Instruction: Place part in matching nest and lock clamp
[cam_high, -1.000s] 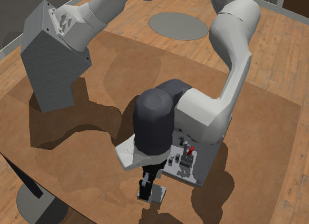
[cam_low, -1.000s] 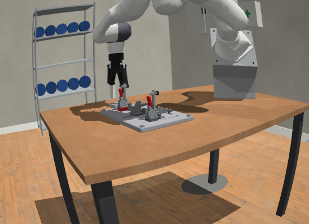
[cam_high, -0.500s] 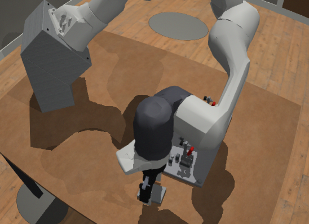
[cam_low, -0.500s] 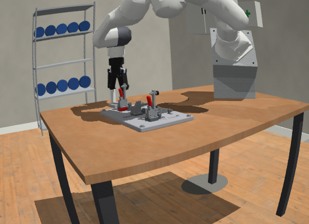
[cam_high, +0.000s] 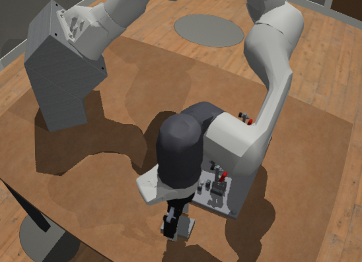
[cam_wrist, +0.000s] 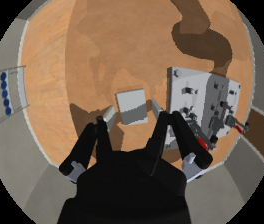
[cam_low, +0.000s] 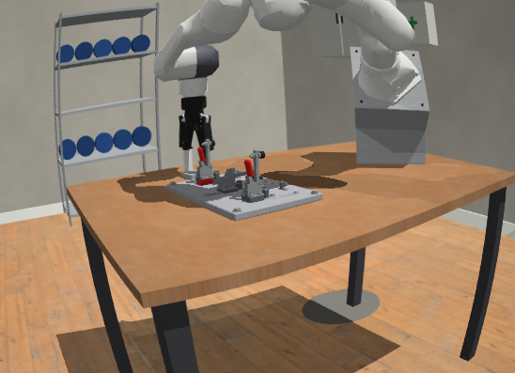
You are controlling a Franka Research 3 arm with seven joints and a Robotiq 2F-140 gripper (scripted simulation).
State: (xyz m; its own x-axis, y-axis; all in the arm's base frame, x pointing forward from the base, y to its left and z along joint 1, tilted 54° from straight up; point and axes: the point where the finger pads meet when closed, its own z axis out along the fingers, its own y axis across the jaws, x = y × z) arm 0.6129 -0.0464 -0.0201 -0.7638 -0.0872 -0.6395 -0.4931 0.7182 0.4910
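Right now the flat grey block is 30 mm below my hand. The rest, counted from my hand: toggle clamp (70 mm behind, 260 mm to the left, 10 mm above); then grey fixture plate (90 mm behind, 250 mm to the left, 30 mm below).
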